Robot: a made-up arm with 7 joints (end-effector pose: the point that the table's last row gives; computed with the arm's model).
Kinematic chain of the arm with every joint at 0, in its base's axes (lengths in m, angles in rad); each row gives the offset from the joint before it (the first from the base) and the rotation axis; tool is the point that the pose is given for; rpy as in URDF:
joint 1: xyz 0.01 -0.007 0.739 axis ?
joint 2: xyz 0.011 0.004 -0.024 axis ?
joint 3: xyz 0.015 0 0.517 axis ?
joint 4: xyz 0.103 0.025 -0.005 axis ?
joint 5: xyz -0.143 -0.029 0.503 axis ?
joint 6: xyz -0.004 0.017 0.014 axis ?
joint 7: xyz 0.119 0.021 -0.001 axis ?
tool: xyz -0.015 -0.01 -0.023 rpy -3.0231 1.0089 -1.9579
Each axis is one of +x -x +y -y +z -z.
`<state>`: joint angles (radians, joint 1 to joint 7).
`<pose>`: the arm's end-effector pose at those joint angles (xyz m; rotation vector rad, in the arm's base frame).
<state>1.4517 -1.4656 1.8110 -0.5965 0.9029 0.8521 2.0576</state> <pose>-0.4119 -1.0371 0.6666 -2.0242 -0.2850 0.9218</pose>
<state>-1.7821 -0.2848 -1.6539 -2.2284 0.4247 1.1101 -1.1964</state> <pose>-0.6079 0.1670 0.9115 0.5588 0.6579 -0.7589</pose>
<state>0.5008 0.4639 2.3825 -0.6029 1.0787 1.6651 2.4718</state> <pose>0.1929 0.3192 1.8459 0.9806 -1.4489 -1.0814</pose>
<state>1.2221 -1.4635 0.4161 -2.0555 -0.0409 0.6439 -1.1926</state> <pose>-0.3097 -0.1043 1.3224 2.7031 0.4061 -0.8513</pose>
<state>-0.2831 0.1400 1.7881 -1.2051 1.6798 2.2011 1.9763</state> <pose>0.2623 0.5657 1.6293 -0.5618 -2.1123 -1.4335</pose>
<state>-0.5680 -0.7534 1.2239 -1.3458 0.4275 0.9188 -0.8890</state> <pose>0.0752 0.7209 1.3705 2.7032 -0.7981 -1.2445</pose>
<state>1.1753 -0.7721 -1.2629 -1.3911 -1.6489 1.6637 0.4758</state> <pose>0.4870 -0.5833 1.3829 -0.7768 1.9113 -0.9677</pose>
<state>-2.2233 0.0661 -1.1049 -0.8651 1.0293 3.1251 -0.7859</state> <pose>-0.3921 0.0789 1.7393 0.1051 -0.9202 2.2816</pose>
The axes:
joint 1: +z
joint 2: +y
joint 3: +z
joint 4: -y
joint 5: +z
joint 6: -y
joint 7: -z

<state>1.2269 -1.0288 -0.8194 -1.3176 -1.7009 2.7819 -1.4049</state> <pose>0.2554 -0.4857 1.5624 2.6475 -0.4565 1.5336</pose>
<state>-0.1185 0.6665 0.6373 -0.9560 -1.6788 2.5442 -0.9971</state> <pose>0.9581 0.2690 1.2214 2.8152 -0.0548 0.5950</pose>
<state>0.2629 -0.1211 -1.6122 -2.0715 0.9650 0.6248 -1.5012</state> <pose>0.2388 -0.6197 1.0455 -0.5077 0.1200 1.0884</pose>
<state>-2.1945 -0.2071 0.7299 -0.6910 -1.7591 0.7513 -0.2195</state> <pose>0.0690 -0.2225 1.8041 -1.2997 -2.0206 1.4248</pose>
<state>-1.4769 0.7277 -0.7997 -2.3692 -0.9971 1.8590 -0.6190</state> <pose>-0.3856 -0.5117 0.5136 0.6735 2.2672 1.7942</pose>
